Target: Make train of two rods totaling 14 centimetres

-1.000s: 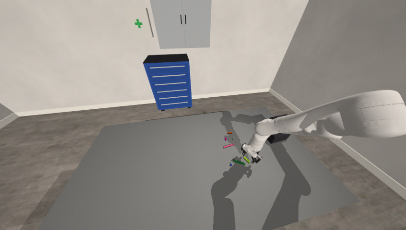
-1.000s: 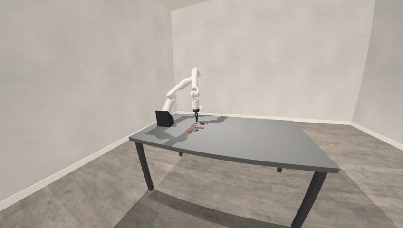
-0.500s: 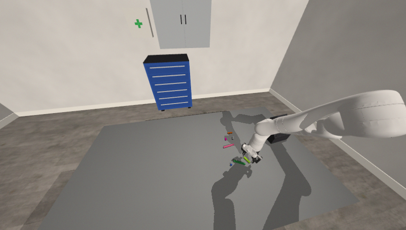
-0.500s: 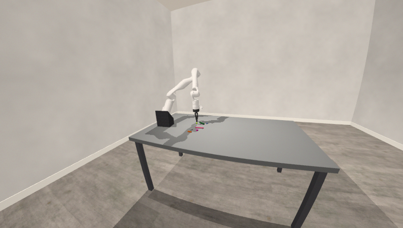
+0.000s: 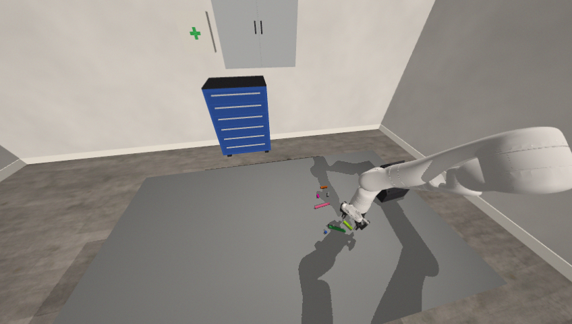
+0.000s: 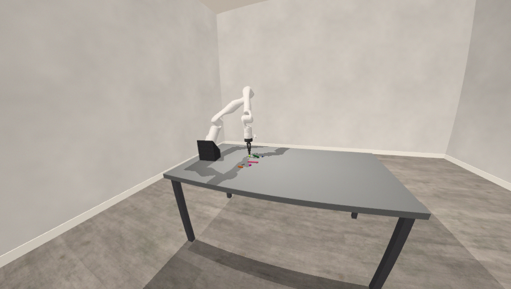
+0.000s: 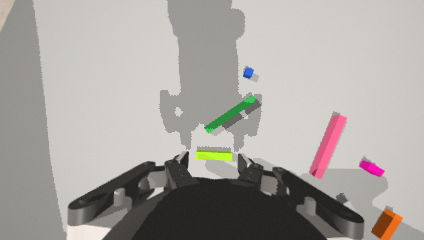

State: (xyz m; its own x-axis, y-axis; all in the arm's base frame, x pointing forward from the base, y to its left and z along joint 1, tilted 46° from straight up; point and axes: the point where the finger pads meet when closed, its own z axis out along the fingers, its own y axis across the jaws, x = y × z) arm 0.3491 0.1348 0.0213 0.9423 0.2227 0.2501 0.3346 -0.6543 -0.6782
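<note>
My gripper is now 30 mm above the lime rod. The rest, counted from my hand: blue rod 130 mm ahead, 30 mm below; then green rod 60 mm ahead, 30 mm below; then pink rod 70 mm ahead, 140 mm to the right, 30 mm below.
</note>
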